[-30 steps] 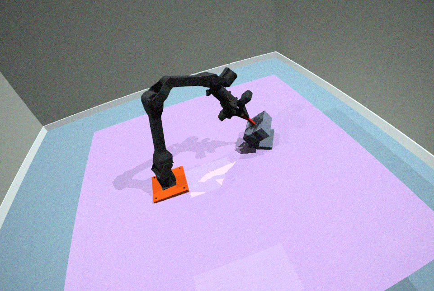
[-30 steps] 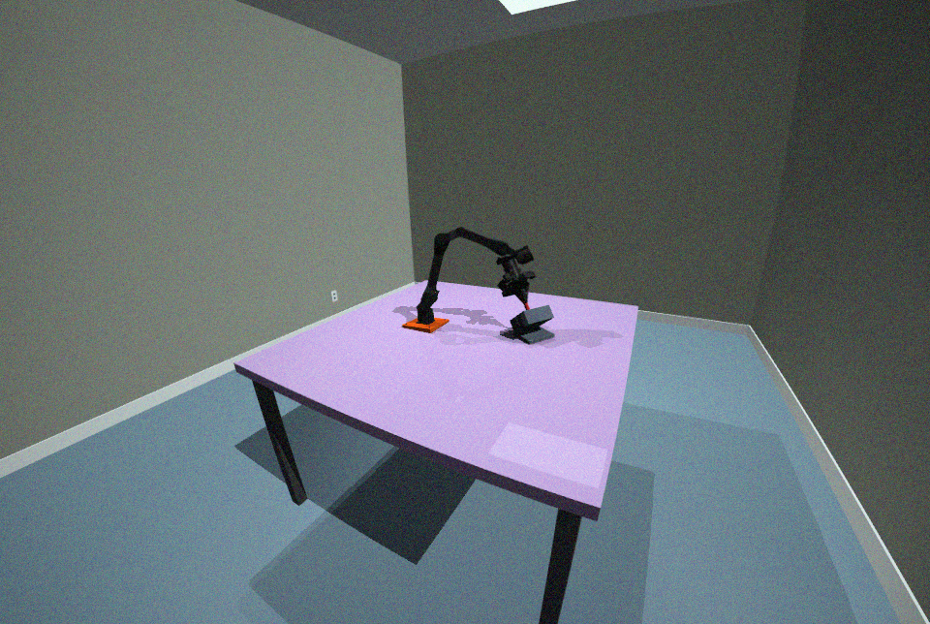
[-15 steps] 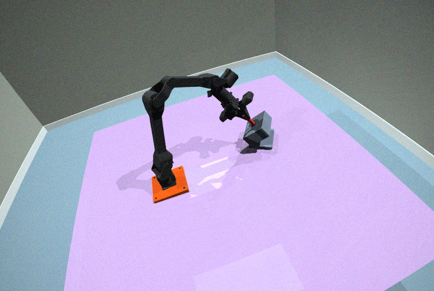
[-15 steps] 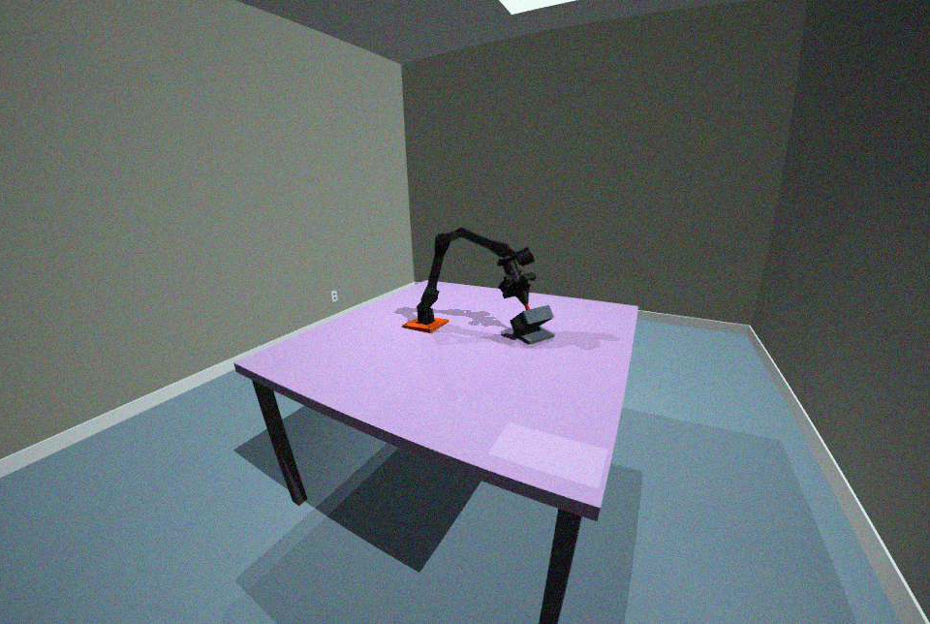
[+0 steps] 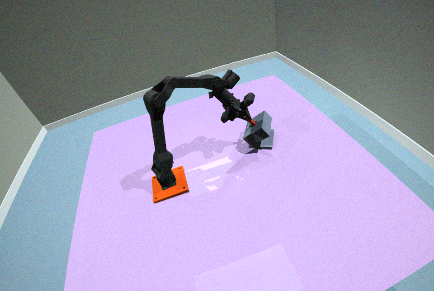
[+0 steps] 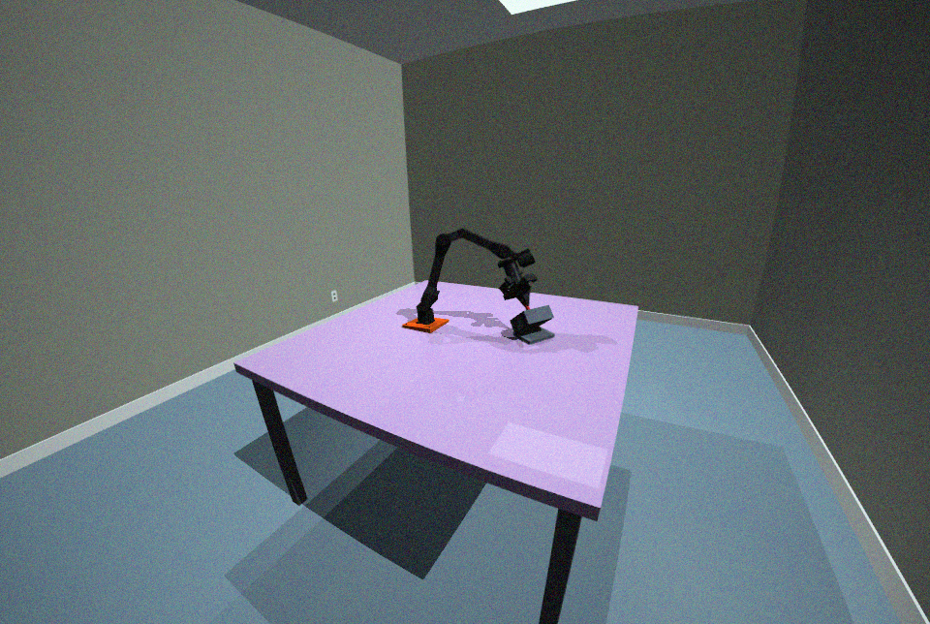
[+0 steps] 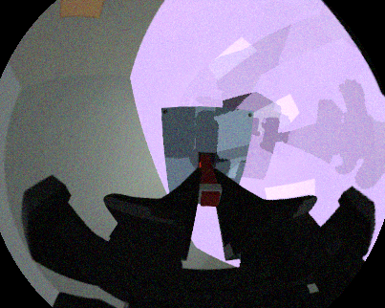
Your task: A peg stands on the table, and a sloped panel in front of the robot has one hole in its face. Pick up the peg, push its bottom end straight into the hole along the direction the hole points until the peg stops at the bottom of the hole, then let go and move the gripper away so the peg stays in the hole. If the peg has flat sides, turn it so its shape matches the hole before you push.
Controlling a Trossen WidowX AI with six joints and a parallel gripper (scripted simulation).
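Right now the grey sloped panel is 4 cm below my gripper tip, 2 cm to the right of it and 2 cm ahead of it. Round my gripper tip: red peg: 1 cm behind, 1 cm above.
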